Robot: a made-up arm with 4 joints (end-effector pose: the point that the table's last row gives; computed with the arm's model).
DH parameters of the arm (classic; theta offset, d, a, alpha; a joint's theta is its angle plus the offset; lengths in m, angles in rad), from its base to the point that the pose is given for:
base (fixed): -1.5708 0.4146 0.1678 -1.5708
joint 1: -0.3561 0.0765 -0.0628 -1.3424
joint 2: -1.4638 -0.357 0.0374 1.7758
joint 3: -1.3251 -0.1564 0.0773 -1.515
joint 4: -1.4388 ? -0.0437 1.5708
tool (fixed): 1.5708 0.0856 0 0
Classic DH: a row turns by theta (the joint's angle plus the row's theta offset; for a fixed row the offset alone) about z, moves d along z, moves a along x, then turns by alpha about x.
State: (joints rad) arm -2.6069 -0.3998 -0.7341 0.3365
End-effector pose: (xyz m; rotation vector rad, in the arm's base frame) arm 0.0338 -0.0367 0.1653 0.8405 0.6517 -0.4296
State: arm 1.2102 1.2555 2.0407 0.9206
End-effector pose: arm -0.1091 -0.4757 0.6176 0.5602 0.3614 1.3107
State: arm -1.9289 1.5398 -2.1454 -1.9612
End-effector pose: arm -0.1600 -0.1565 0.2063 -1.8220 -1.1922 2.2476
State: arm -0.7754 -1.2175 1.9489 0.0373
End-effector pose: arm 0.1940 0.2343 0.5618 0.3864 -0.5390 -1.7786
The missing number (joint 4, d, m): -0.0799
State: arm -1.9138 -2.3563 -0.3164 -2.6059
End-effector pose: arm 0.1586 0.1277 -0.0335 -0.8483 2.4487 0.1746
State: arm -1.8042 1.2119 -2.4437 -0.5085
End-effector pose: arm -0.1628 0.0250 0.3566 -1.0157 0.8498 2.0038
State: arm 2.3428 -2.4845 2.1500 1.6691
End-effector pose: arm -0.0542 -0.5627 0.4674 -2.0693 -0.8038 0.9548
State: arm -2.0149 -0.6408 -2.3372 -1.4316
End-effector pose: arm 0.1370 0.0796 0.3564 0.3219 1.2909 1.7464
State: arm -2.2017 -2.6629 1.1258 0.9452
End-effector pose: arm 0.0319 -0.0840 -0.0277 -0.7360 -0.9669 -1.4066
